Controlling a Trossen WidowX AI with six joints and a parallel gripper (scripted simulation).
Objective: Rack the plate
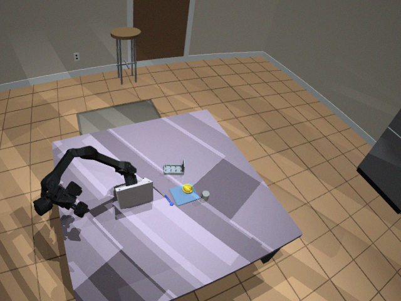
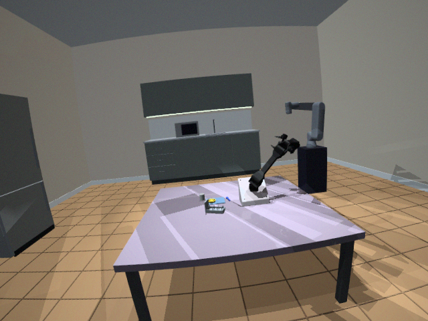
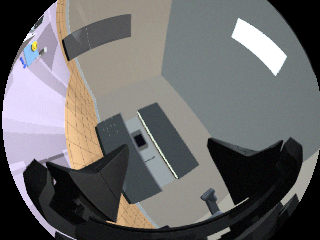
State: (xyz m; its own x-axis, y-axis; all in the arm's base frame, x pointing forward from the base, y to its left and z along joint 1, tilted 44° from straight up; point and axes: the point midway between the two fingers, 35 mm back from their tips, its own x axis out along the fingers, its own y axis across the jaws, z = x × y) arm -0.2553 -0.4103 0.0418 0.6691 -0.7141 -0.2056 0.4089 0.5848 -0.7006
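Now: gripper tip 58 cm short of the yellow plate, 23 cm to the right of it and 41 cm above it. Also, from my gripper tip: blue spoon (45 cm ahead, 19 cm to the left, 42 cm below); white cup (66 cm ahead, 14 cm to the left, 40 cm below); blue mat (55 cm ahead, 21 cm to the left, 42 cm below).
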